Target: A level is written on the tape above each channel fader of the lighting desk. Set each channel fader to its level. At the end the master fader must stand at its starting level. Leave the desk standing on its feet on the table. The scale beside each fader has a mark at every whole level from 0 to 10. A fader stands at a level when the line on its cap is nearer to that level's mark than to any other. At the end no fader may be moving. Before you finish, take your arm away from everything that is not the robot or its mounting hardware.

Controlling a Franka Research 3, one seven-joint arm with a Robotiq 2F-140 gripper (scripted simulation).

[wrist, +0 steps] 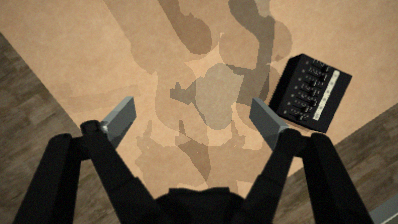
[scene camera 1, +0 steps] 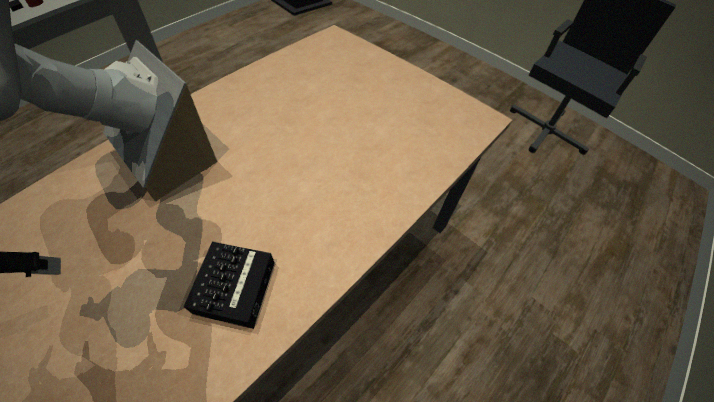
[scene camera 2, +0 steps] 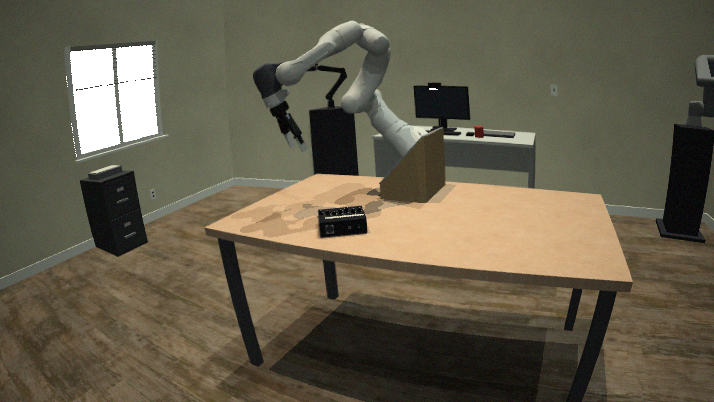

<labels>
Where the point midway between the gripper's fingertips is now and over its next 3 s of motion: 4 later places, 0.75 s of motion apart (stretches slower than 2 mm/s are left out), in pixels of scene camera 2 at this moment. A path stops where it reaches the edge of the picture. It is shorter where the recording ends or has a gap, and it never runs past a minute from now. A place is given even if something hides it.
My gripper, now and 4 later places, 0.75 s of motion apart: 298, 148; 299, 152; 302, 155; 308, 159; 312, 162
</labels>
